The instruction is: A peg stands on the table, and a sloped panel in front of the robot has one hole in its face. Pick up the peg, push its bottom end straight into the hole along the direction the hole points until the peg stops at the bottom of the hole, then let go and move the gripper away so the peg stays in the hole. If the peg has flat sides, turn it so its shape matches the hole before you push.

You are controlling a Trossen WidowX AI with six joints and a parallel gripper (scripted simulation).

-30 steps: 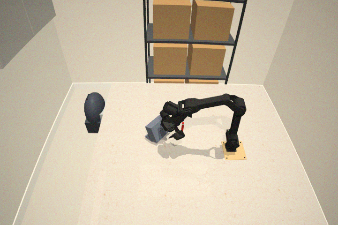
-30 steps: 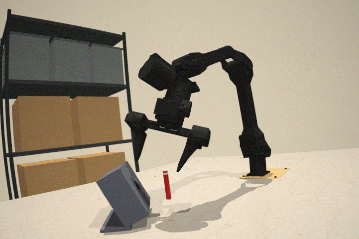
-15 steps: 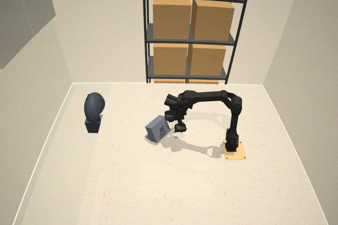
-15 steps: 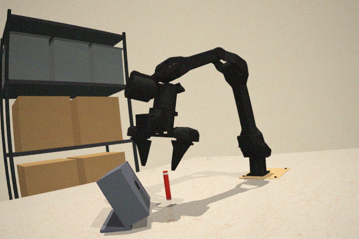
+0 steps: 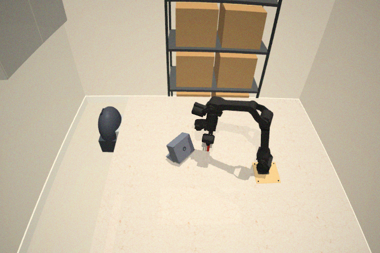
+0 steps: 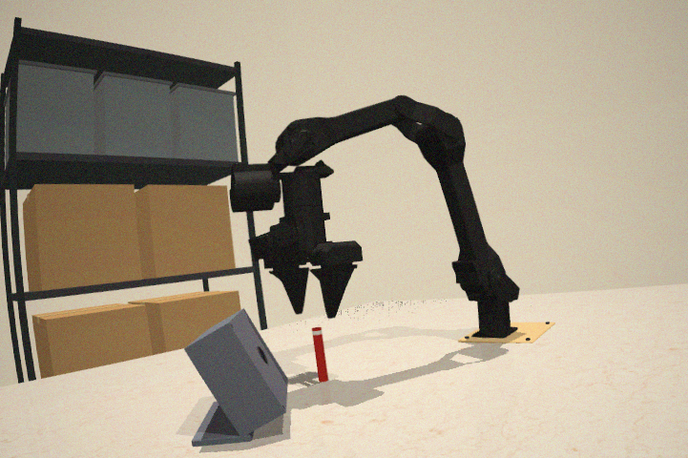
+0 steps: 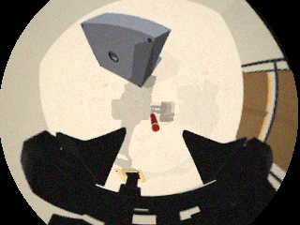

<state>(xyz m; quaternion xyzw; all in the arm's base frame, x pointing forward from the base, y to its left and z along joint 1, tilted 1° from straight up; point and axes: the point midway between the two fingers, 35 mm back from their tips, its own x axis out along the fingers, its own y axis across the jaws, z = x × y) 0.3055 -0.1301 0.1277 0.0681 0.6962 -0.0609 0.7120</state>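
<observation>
Right now my gripper tip is 40 mm above the red peg. Round my gripper tip: grey sloped panel (150 mm ahead, 40 mm to the left, 30 mm below).
</observation>
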